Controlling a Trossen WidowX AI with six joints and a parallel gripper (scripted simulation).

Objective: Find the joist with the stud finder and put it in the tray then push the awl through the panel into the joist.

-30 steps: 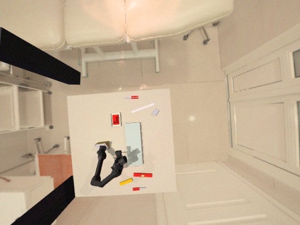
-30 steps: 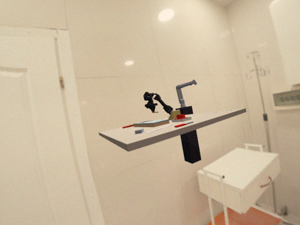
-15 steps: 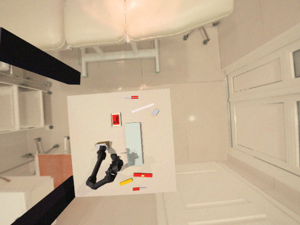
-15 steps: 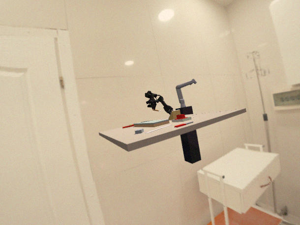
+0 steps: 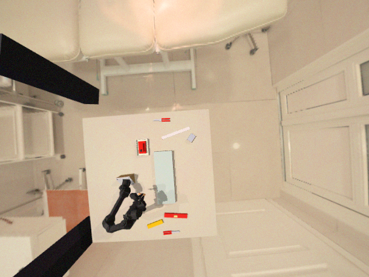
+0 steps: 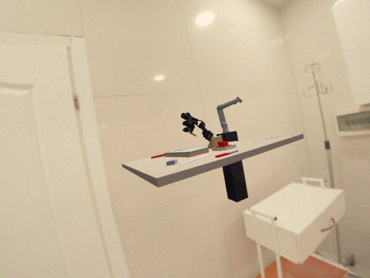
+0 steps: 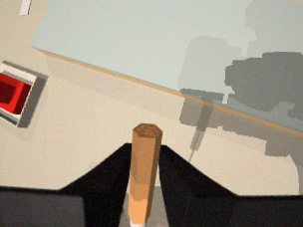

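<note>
Now: the awl 5 cm behind my gripper tip, 3 cm below it and 1 cm to the right of it. Round my gripper tip: yellow block 38 cm to the right, 18 cm below, 7 cm ahead; stud finder 38 cm to the left, 14 cm below, 8 cm behind; red level 29 cm to the right, 28 cm ahead, 17 cm below.
</note>
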